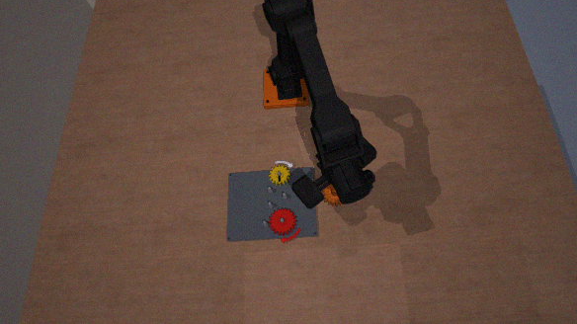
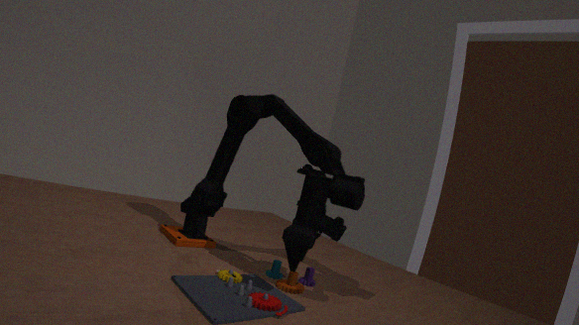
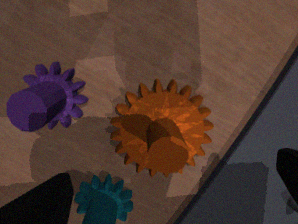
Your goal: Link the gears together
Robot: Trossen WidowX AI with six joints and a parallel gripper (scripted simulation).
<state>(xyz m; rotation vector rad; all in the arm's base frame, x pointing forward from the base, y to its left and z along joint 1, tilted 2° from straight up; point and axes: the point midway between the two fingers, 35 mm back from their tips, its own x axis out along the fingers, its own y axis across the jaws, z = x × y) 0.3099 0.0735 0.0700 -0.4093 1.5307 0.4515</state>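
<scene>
Now: gripper tip 40 mm above the orange gear. From my gripper tip the other things lie so: red gear: 130 mm to the right, 50 mm ahead, 40 mm below; teal gear: 70 mm behind, 40 mm below, 10 mm to the left; purple gear: 70 mm to the left, 40 mm below, 10 mm behind.
</scene>
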